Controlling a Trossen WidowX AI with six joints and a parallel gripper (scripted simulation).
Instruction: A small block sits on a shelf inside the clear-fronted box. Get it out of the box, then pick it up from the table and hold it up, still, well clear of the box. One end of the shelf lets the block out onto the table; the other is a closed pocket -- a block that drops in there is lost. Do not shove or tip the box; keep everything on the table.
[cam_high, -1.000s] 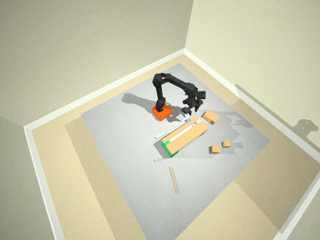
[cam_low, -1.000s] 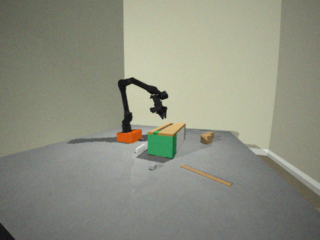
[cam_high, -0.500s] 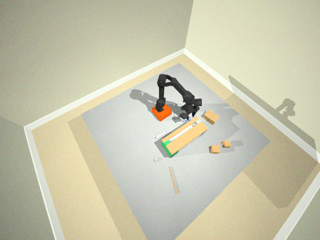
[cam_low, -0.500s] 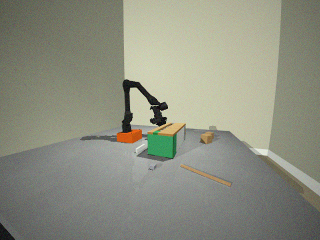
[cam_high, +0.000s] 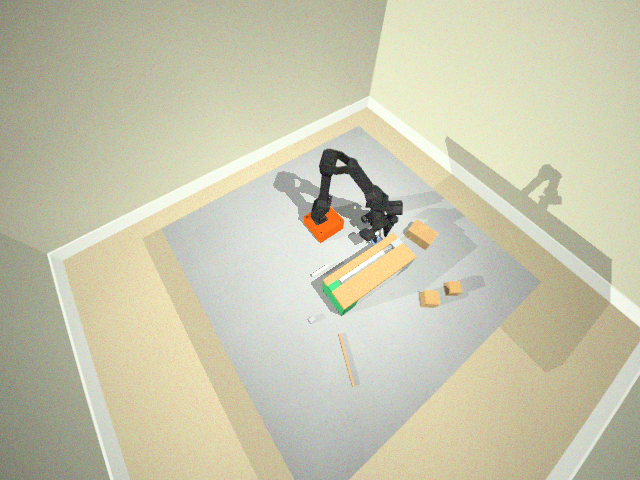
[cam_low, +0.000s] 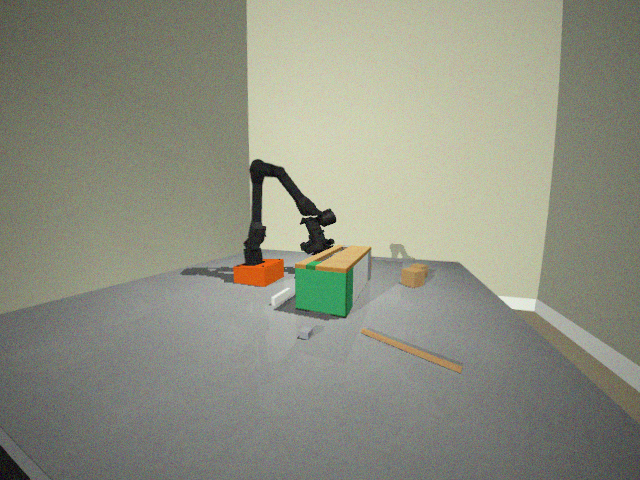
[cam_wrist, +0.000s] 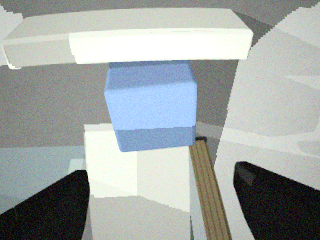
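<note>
The blue block lies 2 cm behind my gripper tip and 3 cm below it. Also, from my gripper tip: grey block: 16 cm ahead, 45 cm to the right, 4 cm below; tan block: 7 cm ahead, 20 cm to the left, 2 cm below; box: 8 cm ahead, 15 cm to the right, 2 cm above.
</note>
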